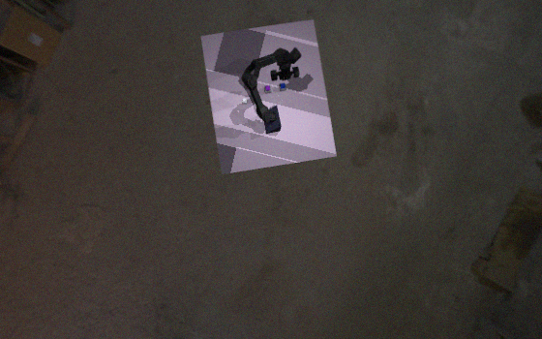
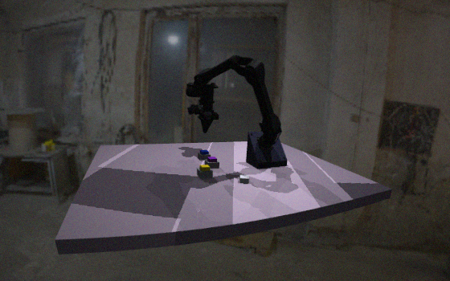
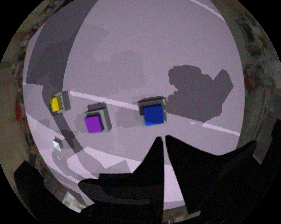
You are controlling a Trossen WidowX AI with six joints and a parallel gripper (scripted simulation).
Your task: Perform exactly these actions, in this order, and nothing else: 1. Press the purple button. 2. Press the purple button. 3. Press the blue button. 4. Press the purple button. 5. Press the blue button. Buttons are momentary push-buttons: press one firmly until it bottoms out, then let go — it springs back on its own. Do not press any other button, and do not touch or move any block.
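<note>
My gripper tip is now 9 cm above the blue button. Round my gripper tip: white block 31 cm to the left, 11 cm below, 5 cm behind; yellow button 22 cm to the left, 9 cm below, 7 cm ahead; purple button 12 cm to the left, 9 cm below.
</note>
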